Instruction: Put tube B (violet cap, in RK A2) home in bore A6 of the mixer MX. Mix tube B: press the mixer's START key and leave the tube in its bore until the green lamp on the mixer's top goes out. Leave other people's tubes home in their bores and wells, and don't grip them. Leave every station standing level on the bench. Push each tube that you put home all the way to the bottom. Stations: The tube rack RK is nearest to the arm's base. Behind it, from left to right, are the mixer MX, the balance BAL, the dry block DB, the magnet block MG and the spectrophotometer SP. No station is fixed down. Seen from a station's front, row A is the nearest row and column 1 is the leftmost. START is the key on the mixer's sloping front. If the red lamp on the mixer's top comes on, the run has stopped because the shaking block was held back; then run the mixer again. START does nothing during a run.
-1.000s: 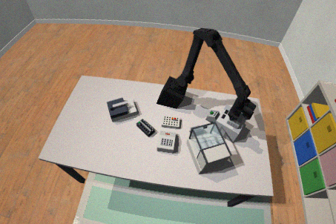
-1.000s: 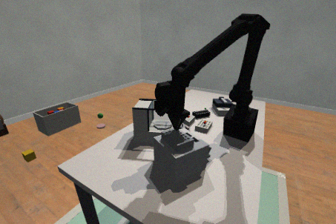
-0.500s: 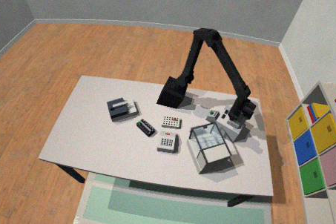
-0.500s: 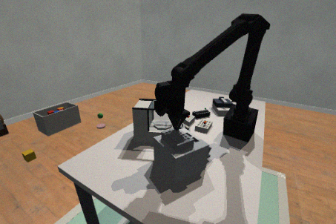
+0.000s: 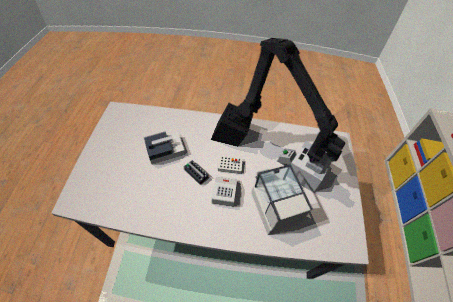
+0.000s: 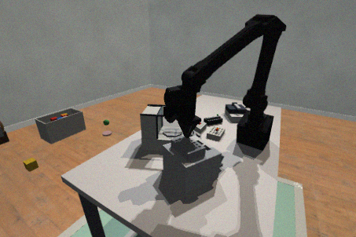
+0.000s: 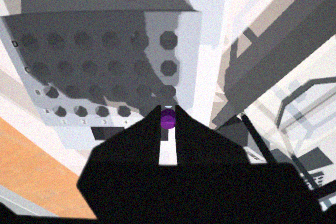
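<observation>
My gripper is now 2 cm above the tube B. Also, from my hand: mixer block (3 cm behind, 4 cm to the left, 3 cm below); then green start key (9 cm behind, 13 cm to the right, 11 cm below); then print key (7 cm ahead, 22 cm to the right, 11 cm below).
</observation>
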